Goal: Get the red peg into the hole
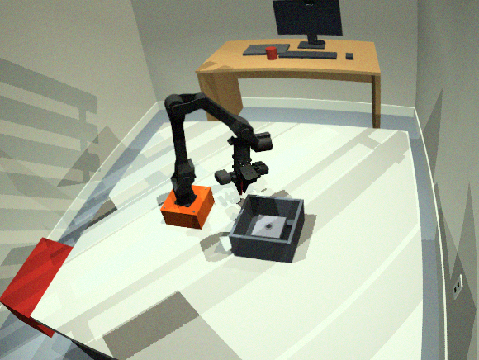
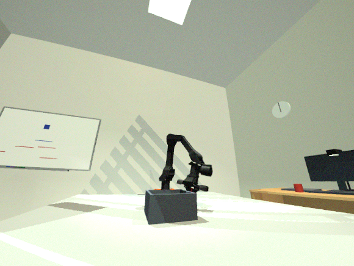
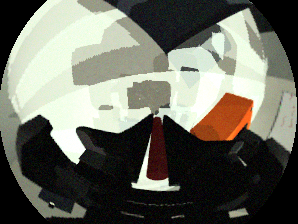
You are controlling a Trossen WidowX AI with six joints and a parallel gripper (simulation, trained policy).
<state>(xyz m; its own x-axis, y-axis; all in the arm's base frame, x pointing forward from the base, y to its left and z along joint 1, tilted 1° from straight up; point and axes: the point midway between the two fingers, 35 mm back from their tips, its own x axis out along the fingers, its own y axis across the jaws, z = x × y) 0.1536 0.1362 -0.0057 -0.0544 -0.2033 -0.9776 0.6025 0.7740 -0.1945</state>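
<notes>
Right now the plate is 170 mm ahead of my gripper tip, 140 mm to the right of it and 10 mm above it. Round my gripper tip: red peg (30 mm above, 10 mm to the left); then grey box (170 mm ahead, 140 mm to the right).
</notes>
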